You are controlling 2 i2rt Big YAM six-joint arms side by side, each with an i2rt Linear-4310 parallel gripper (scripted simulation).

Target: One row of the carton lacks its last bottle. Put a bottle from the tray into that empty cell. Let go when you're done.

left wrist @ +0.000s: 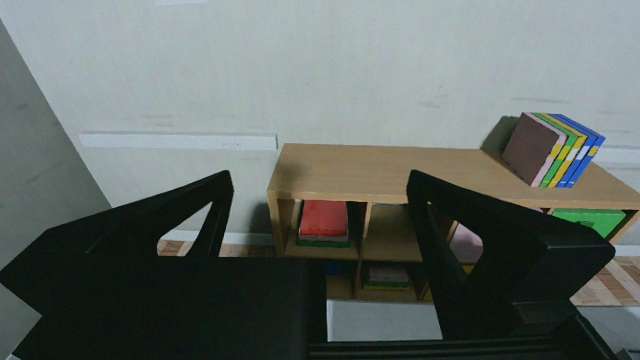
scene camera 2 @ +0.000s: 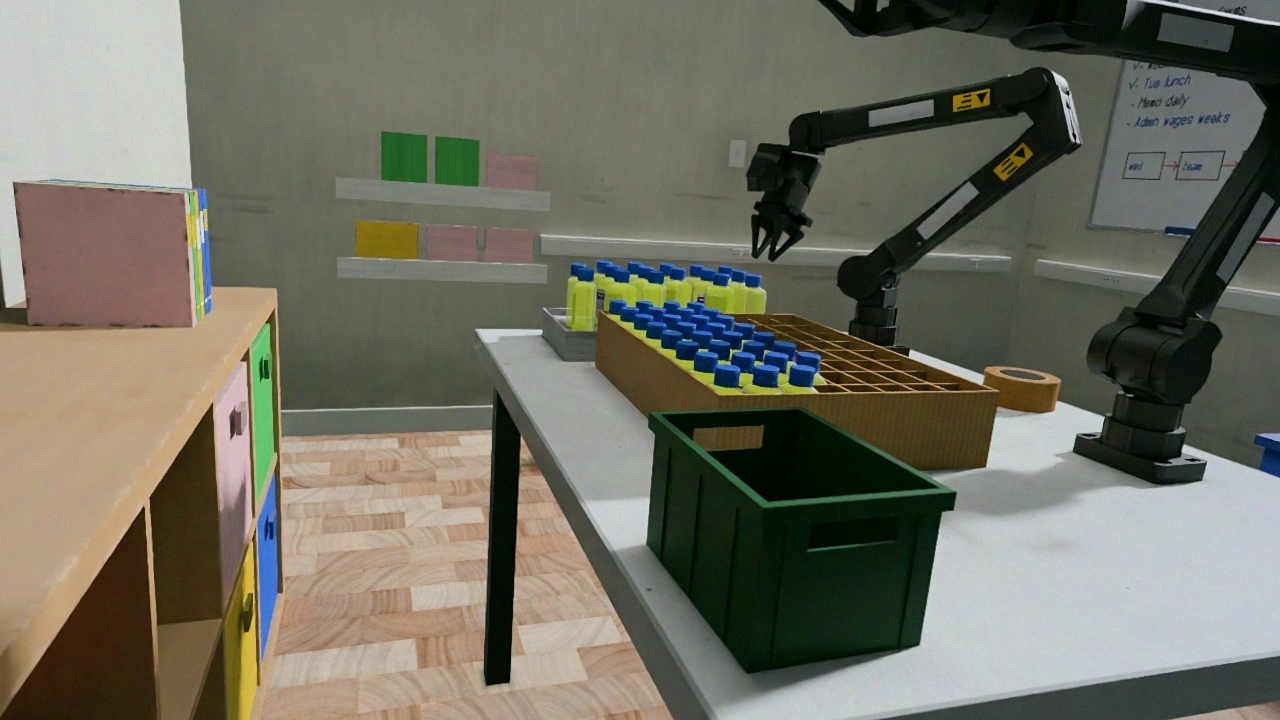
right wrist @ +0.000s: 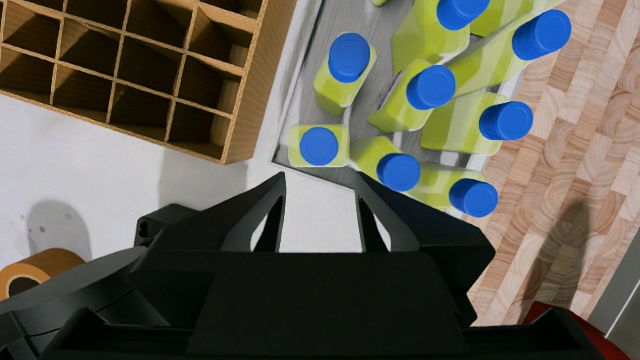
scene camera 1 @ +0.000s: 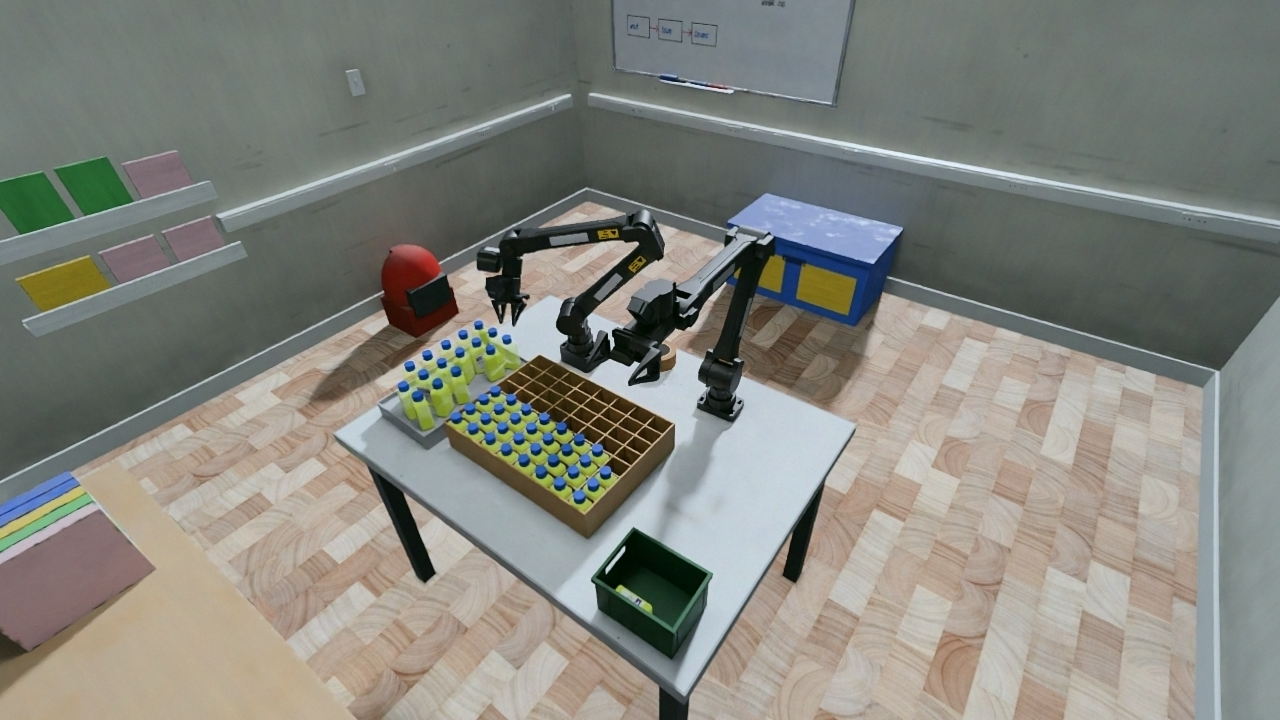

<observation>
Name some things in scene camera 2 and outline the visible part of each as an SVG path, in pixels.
My left gripper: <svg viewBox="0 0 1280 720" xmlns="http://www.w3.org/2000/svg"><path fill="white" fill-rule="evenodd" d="M818 0L852 36L863 38L873 35L889 37L932 27L960 32L968 28L977 29L989 16L989 13L985 11L988 1L996 1L968 0L967 3L967 0L889 0L888 7L881 8L882 11L876 12L878 0L855 0L854 11L852 12L838 0Z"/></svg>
My right gripper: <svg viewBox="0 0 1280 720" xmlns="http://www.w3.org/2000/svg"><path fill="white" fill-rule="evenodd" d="M809 188L799 208L789 204L756 201L753 208L759 212L759 215L752 214L753 258L758 259L770 245L768 260L774 262L787 249L804 237L805 234L800 230L801 227L807 226L811 228L813 220L802 212L802 208L810 193ZM784 231L789 235L789 239L775 252ZM761 227L766 231L766 235L757 250Z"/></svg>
A carton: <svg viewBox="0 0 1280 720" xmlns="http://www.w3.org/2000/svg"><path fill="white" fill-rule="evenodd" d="M763 426L696 428L693 433L693 441L705 451L761 448ZM598 312L595 367L647 419L649 419L649 412L803 407L918 471L987 467L1000 391L794 314L720 313L719 315L734 317L733 332L735 332L735 326L738 323L751 324L755 326L754 335L756 332L768 332L775 335L774 343L789 342L795 344L795 363L797 354L800 352L820 355L819 372L817 373L826 382L824 385L812 386L818 393L782 392L779 394L747 394L741 390L746 385L739 385L738 388L744 394L720 394L607 315L609 311Z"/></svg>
A tape roll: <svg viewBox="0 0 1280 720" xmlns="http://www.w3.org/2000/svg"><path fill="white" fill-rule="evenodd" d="M985 369L982 385L1000 391L998 407L1029 413L1050 413L1055 411L1061 383L1059 378L1038 371L1014 367L996 366Z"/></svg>
</observation>
